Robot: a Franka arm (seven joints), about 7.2 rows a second.
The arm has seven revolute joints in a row. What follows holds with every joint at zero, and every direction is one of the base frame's. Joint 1 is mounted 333.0 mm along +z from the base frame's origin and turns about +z. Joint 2 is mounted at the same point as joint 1 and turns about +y. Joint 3 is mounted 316.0 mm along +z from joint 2 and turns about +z. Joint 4 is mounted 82.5 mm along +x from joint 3 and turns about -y. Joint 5 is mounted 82.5 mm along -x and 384.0 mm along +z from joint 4 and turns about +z. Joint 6 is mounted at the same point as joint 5 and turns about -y. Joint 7 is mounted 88.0 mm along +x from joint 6 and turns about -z. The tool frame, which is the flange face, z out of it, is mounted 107.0 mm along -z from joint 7; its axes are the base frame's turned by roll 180.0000, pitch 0.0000 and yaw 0.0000 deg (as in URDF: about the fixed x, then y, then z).
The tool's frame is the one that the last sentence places.
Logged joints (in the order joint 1, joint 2, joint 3, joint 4, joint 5, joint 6, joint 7), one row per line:
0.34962 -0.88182 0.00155 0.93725 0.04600 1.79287 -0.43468
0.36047 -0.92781 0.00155 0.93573 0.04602 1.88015 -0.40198
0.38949 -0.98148 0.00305 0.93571 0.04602 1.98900 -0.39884
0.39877 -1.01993 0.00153 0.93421 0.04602 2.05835 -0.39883
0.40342 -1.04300 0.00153 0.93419 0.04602 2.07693 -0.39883
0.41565 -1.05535 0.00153 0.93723 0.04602 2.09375 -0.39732
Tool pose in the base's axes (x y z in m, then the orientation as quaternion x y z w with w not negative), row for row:
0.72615 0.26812 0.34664 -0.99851 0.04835 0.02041 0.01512
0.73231 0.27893 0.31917 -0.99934 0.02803 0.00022 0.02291
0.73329 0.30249 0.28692 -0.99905 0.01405 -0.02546 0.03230
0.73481 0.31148 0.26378 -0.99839 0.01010 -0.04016 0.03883
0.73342 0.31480 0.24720 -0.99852 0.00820 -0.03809 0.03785
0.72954 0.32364 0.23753 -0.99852 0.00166 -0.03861 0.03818
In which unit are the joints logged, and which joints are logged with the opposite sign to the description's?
The joints are logged in radians. Opposite sign: joint 2, joint 3, joint 4, joint 7.
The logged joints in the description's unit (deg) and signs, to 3 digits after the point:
20.032 50.525 -0.089 -53.700 2.636 102.724 24.905
20.653 53.160 -0.089 -53.613 2.637 107.725 23.032
22.316 56.235 -0.175 -53.612 2.637 113.961 22.852
22.848 58.438 -0.088 -53.526 2.637 117.935 22.851
23.114 59.759 -0.088 -53.525 2.637 118.999 22.851
23.815 60.467 -0.088 -53.699 2.637 119.963 22.765

